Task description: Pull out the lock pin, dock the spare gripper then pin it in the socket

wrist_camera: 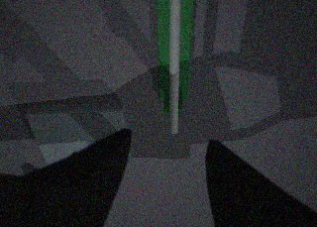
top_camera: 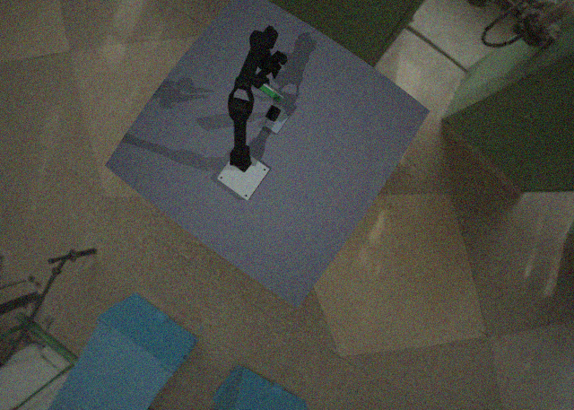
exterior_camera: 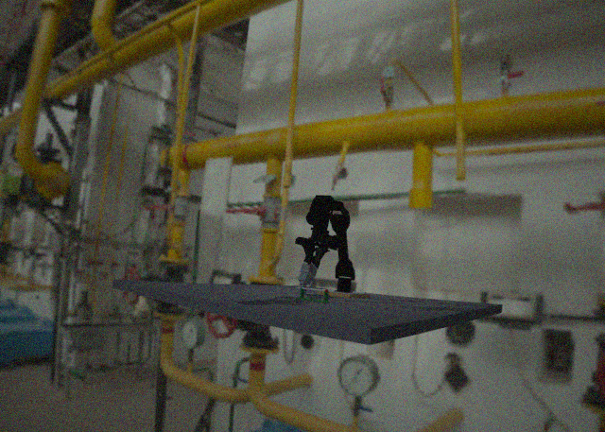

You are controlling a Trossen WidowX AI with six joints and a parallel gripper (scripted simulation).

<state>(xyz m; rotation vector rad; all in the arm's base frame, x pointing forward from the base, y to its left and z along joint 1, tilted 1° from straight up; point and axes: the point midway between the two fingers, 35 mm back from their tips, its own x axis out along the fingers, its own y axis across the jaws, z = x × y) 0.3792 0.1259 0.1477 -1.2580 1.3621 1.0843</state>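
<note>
Now: gripper tip 12 cm above the green mount and 2 cm to the right of it. The rest, counted from my gripper tip: spare gripper (11 cm to the right, 10 cm behind, 2 cm below).
</note>
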